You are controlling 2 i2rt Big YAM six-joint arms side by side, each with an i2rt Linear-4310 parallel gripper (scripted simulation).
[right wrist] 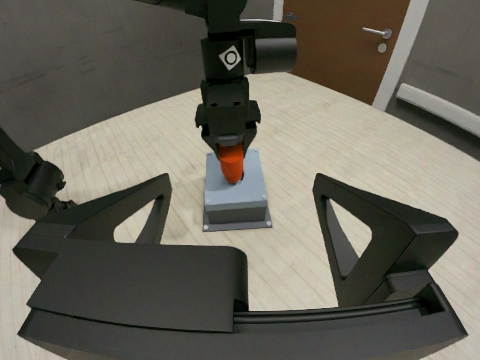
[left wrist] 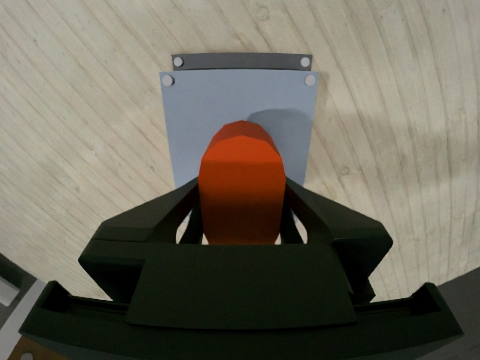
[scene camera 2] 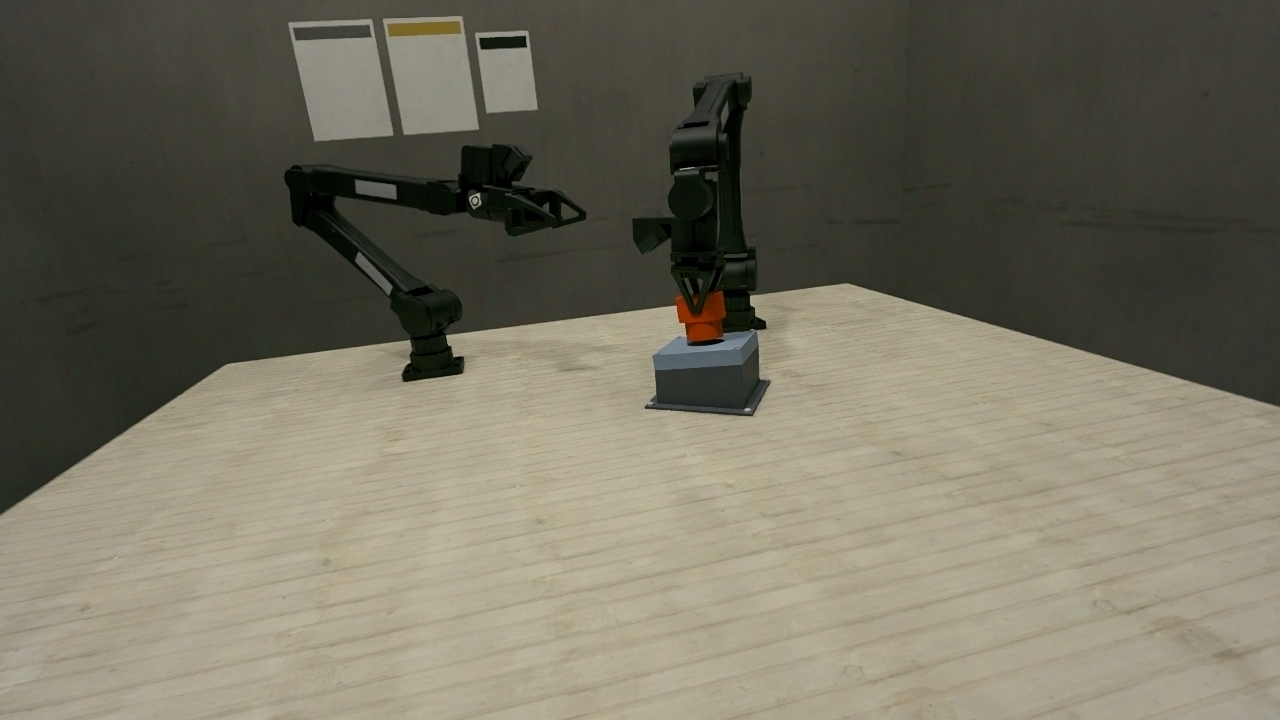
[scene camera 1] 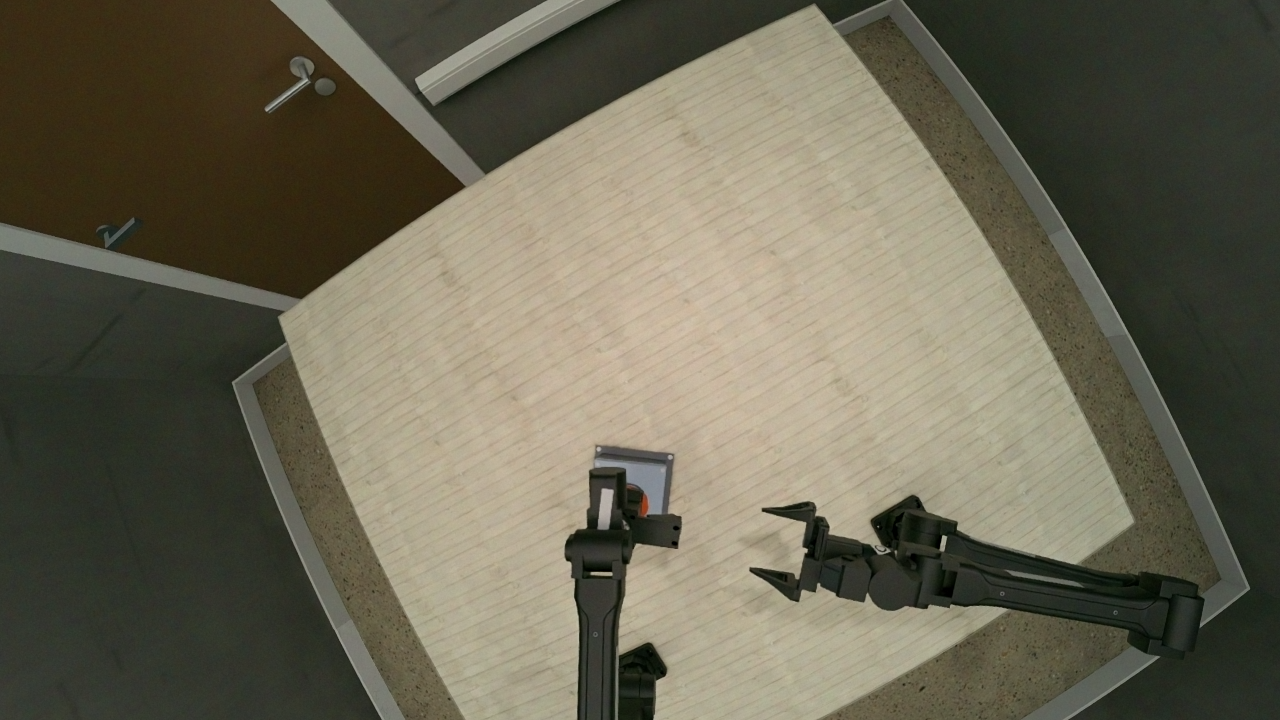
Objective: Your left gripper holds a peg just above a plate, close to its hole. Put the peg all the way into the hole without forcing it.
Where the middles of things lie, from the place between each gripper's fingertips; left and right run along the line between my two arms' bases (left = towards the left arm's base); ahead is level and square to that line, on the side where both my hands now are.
Now: left hand [scene camera 2: 699, 311] 8 cm above the blue-grey plate [scene camera 2: 681, 353], 1 cm to the right of it and 1 cm short of it. From my left hand the other things lie so: orange peg [scene camera 2: 707, 325]: 2 cm below.
The orange peg is 130 mm ahead of my right hand [scene camera 1: 755, 539], 190 mm to the left of it and 170 mm below it. Round my right hand: blue-grey plate: 140 mm ahead, 190 mm to the left, 230 mm below.
